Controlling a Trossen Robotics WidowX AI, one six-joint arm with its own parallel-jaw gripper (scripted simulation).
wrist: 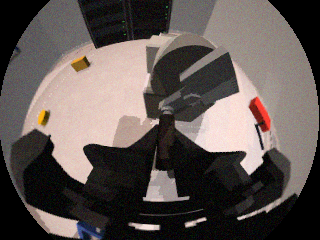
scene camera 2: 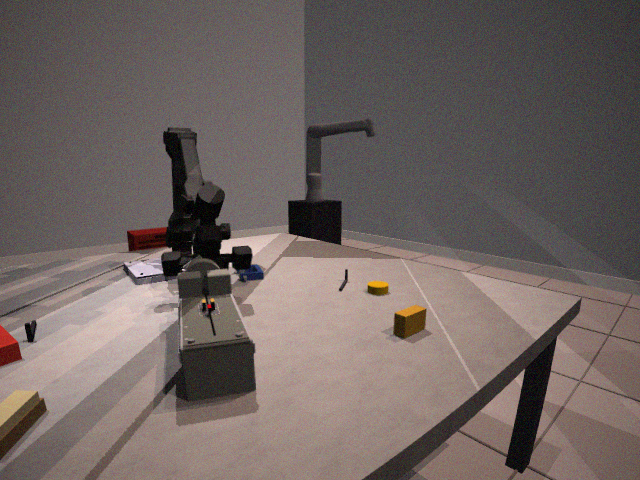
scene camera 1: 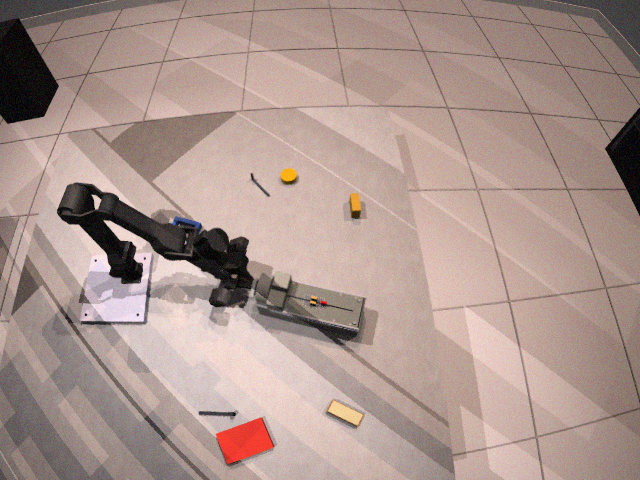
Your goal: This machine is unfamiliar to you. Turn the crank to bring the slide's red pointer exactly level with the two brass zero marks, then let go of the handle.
Labels:
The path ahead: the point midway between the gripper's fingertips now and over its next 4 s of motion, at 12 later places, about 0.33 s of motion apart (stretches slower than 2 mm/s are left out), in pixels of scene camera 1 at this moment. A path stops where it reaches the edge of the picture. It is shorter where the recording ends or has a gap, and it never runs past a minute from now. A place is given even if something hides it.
My gripper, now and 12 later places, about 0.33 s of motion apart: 254, 285; 253, 285; 251, 279; 250, 270; 246, 262; 262, 264; 285, 276; 297, 285; 297, 293; 297, 292; 295, 285; 278, 273; 254, 263

